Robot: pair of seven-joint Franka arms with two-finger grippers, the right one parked.
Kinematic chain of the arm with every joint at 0, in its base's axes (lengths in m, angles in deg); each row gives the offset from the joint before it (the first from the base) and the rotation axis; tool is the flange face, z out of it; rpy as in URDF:
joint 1: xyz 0 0 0.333 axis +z
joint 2: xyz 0 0 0 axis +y
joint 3: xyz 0 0 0.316 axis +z
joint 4: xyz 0.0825 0 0 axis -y
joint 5: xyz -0.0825 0 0.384 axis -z
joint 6: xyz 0 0 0 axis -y
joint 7: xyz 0.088 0 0 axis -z
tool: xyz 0 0 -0.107 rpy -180 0 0
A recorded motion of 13 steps. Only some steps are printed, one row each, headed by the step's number.
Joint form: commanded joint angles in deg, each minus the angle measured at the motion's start. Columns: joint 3, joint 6, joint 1, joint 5, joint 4, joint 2, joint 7.
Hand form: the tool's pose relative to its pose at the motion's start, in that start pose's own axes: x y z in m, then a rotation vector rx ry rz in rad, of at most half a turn. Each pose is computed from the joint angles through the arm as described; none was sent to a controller.
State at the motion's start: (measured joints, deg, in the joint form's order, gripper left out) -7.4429 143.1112 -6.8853 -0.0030 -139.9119 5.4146 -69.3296
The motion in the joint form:
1: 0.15 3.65 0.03 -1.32 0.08 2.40 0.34
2: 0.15 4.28 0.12 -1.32 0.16 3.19 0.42
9: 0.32 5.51 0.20 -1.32 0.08 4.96 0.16
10: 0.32 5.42 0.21 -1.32 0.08 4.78 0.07
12: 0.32 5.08 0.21 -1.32 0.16 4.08 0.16
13: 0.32 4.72 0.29 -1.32 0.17 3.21 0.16
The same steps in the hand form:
1: 0.0026 0.0041 0.0140 -0.0193 0.0156 0.0214
2: 0.0035 0.0045 0.0192 -0.0188 0.0133 0.0212
9: 0.0050 0.0032 0.0328 -0.0104 0.0057 0.0122
10: 0.0052 0.0032 0.0314 -0.0117 0.0067 0.0105
12: 0.0056 0.0040 0.0255 -0.0182 0.0110 0.0121
13: 0.0065 0.0043 0.0186 -0.0258 0.0161 0.0108

